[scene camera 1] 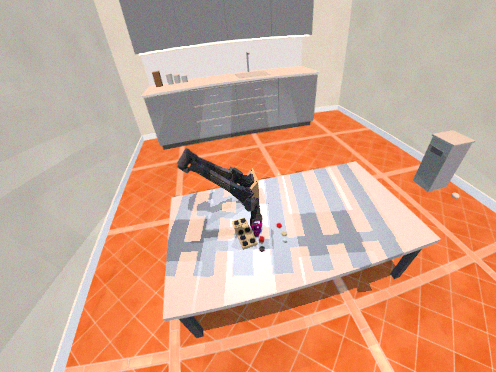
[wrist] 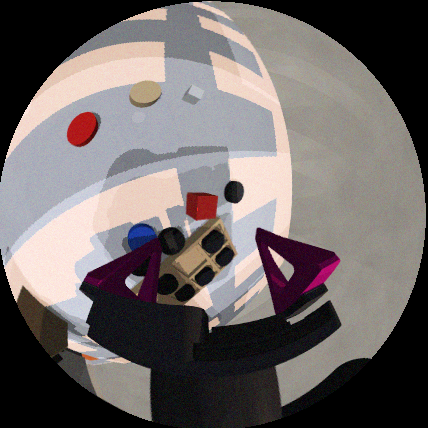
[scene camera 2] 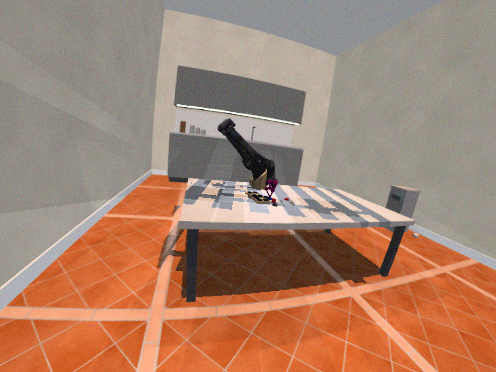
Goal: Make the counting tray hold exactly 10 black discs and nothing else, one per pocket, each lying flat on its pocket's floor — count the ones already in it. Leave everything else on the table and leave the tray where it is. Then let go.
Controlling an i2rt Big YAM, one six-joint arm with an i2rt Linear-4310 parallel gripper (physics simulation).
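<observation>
The tan counting tray (scene camera 1: 249,246) (wrist: 189,262) has black discs in several pockets, such as one disc (wrist: 213,241) at its far end in the wrist view. A bare pocket shows there; the near end is hidden behind a finger. Loose black discs lie outside it: one (wrist: 171,240) beside its long side, one (wrist: 140,268) partly behind the left finger, and one (scene camera 1: 262,248) (wrist: 234,191) past the red cube. My gripper (scene camera 1: 256,228) (scene camera 2: 271,188) (wrist: 206,238), with magenta fingers, is open and empty, above the table beside the tray.
A blue disc (wrist: 142,237) lies beside the loose black discs. A red cube (scene camera 1: 261,239) (wrist: 201,206) stands near the tray's end. Farther off lie a red disc (scene camera 1: 279,225) (wrist: 82,129), a beige disc (scene camera 1: 284,233) (wrist: 145,93) and a small white cube (scene camera 1: 285,241) (wrist: 194,94).
</observation>
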